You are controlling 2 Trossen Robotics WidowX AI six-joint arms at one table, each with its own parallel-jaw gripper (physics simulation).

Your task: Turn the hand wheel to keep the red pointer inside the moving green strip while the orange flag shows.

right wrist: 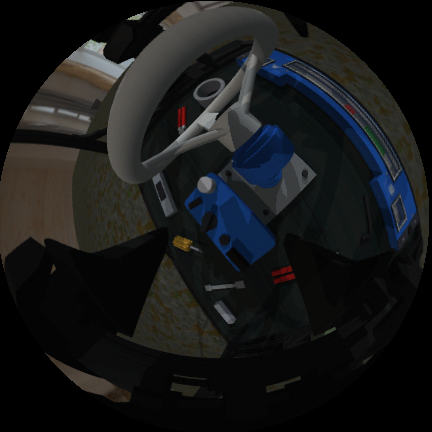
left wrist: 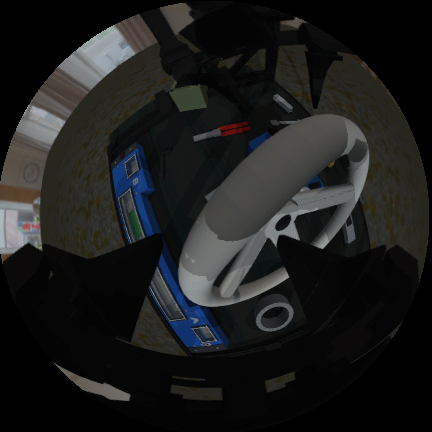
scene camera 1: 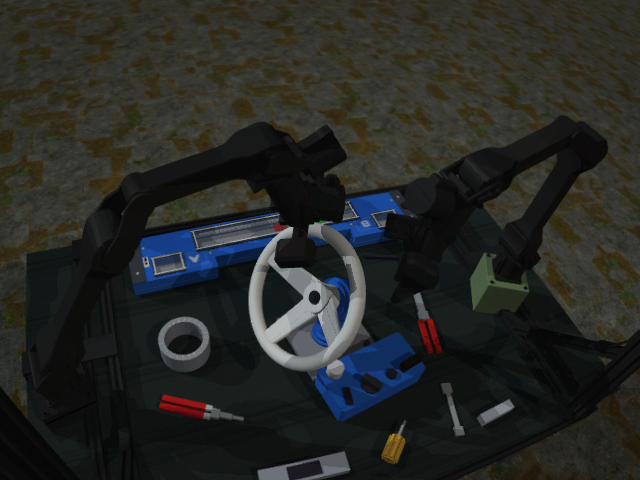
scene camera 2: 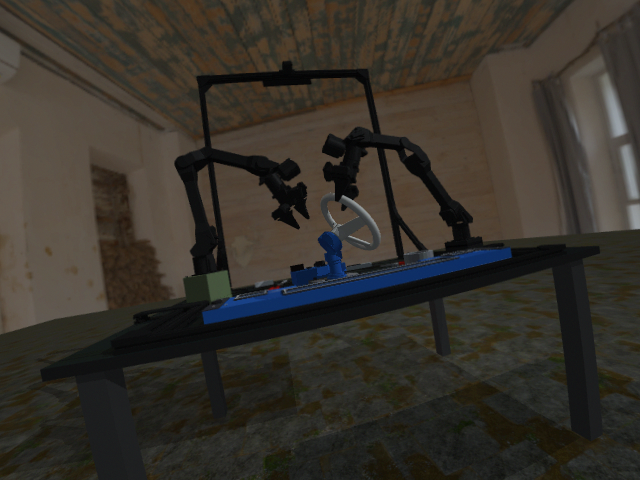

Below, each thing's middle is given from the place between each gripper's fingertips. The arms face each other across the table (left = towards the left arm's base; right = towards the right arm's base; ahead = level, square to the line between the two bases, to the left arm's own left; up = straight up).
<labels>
Right now my left hand is 70 mm past the hand wheel [scene camera 1: 321,300], 50 mm above it and 40 mm to the right of it.
I see my right gripper 50 mm short of the hand wheel, 150 mm to the right of it and 30 mm above it.
</labels>
